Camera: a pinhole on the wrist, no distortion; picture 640 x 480 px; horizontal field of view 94.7 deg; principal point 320.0 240.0 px. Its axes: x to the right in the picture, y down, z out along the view. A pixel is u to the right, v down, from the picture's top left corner.
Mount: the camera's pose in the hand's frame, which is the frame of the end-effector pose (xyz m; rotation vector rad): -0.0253 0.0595 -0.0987 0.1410 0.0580 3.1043
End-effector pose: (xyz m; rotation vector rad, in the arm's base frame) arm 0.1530 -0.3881 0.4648 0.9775 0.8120 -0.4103
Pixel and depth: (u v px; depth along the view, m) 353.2 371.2 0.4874
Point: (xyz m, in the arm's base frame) 0.2049 -0.8029 0.5410
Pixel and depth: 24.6 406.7 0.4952
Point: 0.4883 -0.7884 0.0643
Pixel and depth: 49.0 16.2 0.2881
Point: 0.5717 -0.3655 0.4636
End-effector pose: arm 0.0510 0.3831 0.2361 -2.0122 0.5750 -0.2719
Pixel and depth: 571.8 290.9 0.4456
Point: -0.1077 0.8549 0.0565
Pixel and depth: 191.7 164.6 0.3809
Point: 0.2674 0.4277 -0.0436
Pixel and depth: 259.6 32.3 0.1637
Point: 0.0471 0.3410 0.0508
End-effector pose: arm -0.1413 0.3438 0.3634 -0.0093 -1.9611 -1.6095
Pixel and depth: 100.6 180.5 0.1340
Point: -0.1915 0.3583 0.4781
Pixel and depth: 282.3 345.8 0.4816
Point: -0.4045 0.6332 0.2749
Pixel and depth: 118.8 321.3 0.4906
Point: -0.6122 0.5280 0.4231
